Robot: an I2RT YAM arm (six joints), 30 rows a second.
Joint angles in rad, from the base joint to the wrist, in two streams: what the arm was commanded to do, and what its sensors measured. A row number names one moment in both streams.
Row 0, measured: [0.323 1.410 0.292 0.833 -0.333 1.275]
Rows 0 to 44, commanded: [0.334 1.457 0.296 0.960 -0.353 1.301]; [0.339 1.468 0.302 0.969 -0.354 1.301]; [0.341 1.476 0.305 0.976 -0.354 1.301]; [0.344 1.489 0.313 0.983 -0.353 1.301]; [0.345 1.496 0.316 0.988 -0.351 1.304]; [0.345 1.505 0.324 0.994 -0.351 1.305]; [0.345 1.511 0.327 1.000 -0.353 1.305]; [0.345 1.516 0.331 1.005 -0.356 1.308]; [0.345 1.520 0.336 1.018 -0.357 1.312]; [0.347 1.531 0.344 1.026 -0.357 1.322]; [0.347 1.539 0.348 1.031 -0.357 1.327]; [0.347 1.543 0.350 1.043 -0.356 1.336]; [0.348 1.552 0.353 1.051 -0.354 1.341]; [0.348 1.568 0.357 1.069 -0.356 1.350]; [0.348 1.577 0.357 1.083 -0.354 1.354]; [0.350 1.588 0.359 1.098 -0.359 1.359]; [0.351 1.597 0.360 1.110 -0.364 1.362]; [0.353 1.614 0.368 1.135 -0.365 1.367]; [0.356 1.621 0.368 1.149 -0.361 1.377]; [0.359 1.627 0.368 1.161 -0.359 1.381]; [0.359 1.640 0.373 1.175 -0.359 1.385]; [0.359 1.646 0.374 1.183 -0.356 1.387]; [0.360 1.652 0.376 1.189 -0.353 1.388]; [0.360 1.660 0.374 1.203 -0.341 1.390]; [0.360 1.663 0.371 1.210 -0.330 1.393]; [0.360 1.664 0.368 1.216 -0.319 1.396]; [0.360 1.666 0.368 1.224 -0.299 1.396]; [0.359 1.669 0.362 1.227 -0.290 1.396]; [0.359 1.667 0.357 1.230 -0.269 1.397]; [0.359 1.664 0.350 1.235 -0.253 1.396]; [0.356 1.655 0.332 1.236 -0.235 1.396]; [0.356 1.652 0.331 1.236 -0.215 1.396]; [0.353 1.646 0.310 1.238 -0.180 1.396]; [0.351 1.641 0.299 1.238 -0.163 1.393]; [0.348 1.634 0.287 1.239 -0.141 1.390]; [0.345 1.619 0.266 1.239 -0.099 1.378]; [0.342 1.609 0.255 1.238 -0.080 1.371]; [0.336 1.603 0.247 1.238 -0.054 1.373]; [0.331 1.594 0.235 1.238 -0.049 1.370]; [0.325 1.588 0.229 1.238 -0.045 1.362]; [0.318 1.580 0.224 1.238 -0.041 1.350]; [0.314 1.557 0.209 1.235 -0.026 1.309]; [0.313 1.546 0.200 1.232 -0.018 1.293]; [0.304 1.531 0.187 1.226 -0.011 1.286]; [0.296 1.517 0.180 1.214 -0.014 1.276]
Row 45, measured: [0.320 1.576 0.220 1.161 -0.092 1.353]
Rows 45 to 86, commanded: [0.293 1.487 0.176 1.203 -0.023 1.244]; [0.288 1.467 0.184 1.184 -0.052 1.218]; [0.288 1.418 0.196 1.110 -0.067 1.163]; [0.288 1.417 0.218 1.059 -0.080 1.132]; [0.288 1.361 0.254 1.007 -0.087 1.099]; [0.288 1.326 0.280 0.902 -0.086 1.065]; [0.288 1.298 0.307 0.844 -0.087 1.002]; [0.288 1.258 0.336 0.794 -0.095 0.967]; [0.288 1.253 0.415 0.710 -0.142 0.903]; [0.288 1.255 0.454 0.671 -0.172 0.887]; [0.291 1.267 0.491 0.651 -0.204 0.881]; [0.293 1.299 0.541 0.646 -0.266 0.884]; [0.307 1.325 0.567 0.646 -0.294 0.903]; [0.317 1.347 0.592 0.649 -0.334 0.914]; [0.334 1.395 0.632 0.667 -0.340 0.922]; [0.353 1.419 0.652 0.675 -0.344 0.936]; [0.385 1.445 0.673 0.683 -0.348 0.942]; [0.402 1.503 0.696 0.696 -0.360 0.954]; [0.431 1.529 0.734 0.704 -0.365 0.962]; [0.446 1.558 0.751 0.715 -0.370 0.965]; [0.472 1.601 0.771 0.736 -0.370 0.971]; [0.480 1.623 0.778 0.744 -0.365 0.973]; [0.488 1.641 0.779 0.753 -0.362 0.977]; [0.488 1.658 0.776 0.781 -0.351 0.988]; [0.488 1.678 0.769 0.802 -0.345 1.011]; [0.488 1.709 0.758 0.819 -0.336 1.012]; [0.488 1.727 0.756 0.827 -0.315 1.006]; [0.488 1.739 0.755 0.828 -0.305 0.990]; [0.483 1.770 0.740 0.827 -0.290 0.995]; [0.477 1.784 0.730 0.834 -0.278 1.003]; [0.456 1.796 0.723 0.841 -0.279 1.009]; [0.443 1.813 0.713 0.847 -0.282 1.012]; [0.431 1.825 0.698 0.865 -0.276 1.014]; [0.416 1.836 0.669 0.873 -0.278 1.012]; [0.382 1.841 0.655 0.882 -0.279 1.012]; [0.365 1.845 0.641 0.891 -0.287 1.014]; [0.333 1.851 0.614 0.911 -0.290 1.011]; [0.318 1.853 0.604 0.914 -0.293 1.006]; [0.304 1.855 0.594 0.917 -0.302 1.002]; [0.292 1.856 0.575 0.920 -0.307 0.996]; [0.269 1.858 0.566 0.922 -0.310 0.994]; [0.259 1.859 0.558 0.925 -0.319 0.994]
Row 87, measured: [0.302 1.844 0.605 0.869 -0.327 1.021]
